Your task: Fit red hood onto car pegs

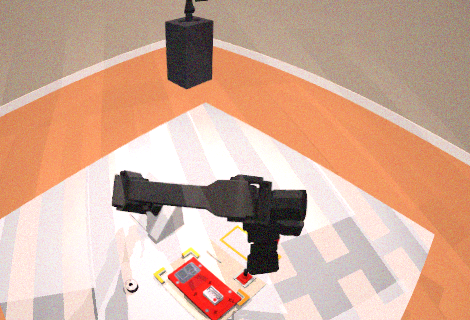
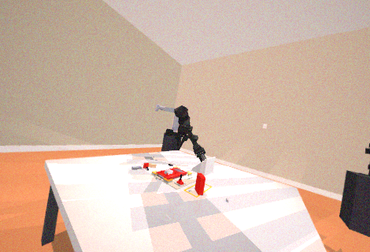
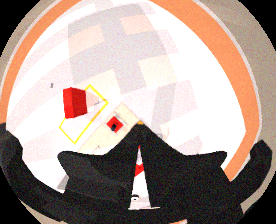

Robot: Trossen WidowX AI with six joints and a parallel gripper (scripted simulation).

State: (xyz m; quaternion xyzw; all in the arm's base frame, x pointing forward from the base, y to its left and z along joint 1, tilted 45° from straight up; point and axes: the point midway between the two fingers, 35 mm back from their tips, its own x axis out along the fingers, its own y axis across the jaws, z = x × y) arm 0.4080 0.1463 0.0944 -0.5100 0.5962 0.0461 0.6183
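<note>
My gripper tip is 160 mm above the red hood, 120 mm to the right of it and 80 mm past it.
</note>
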